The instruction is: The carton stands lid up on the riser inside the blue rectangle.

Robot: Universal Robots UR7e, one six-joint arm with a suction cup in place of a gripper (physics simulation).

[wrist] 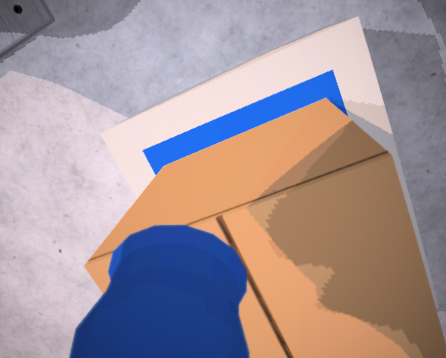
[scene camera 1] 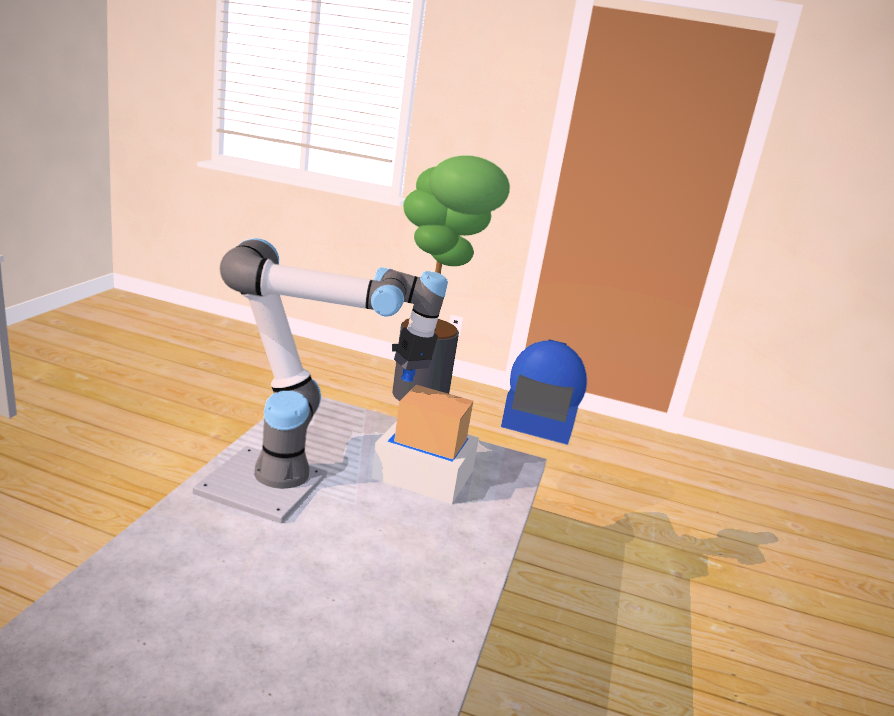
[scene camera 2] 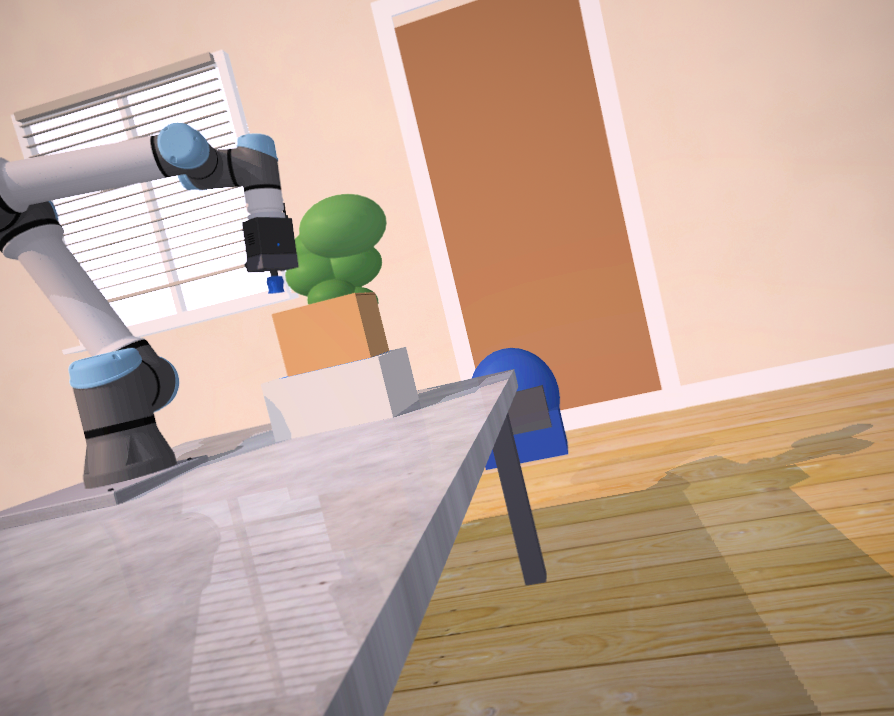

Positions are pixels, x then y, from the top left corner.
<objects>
A brown carton shows in the wrist view (313, 206), in scene camera 1 and in scene camera 2. A white riser shows in the wrist view (333, 62), in scene camera 1 and in scene camera 2. One and the same spot on the brown carton: (scene camera 1: 430, 420) is (scene camera 2: 319, 317). The same spot on the white riser: (scene camera 2: 377, 388) is (scene camera 1: 449, 484).
</objects>
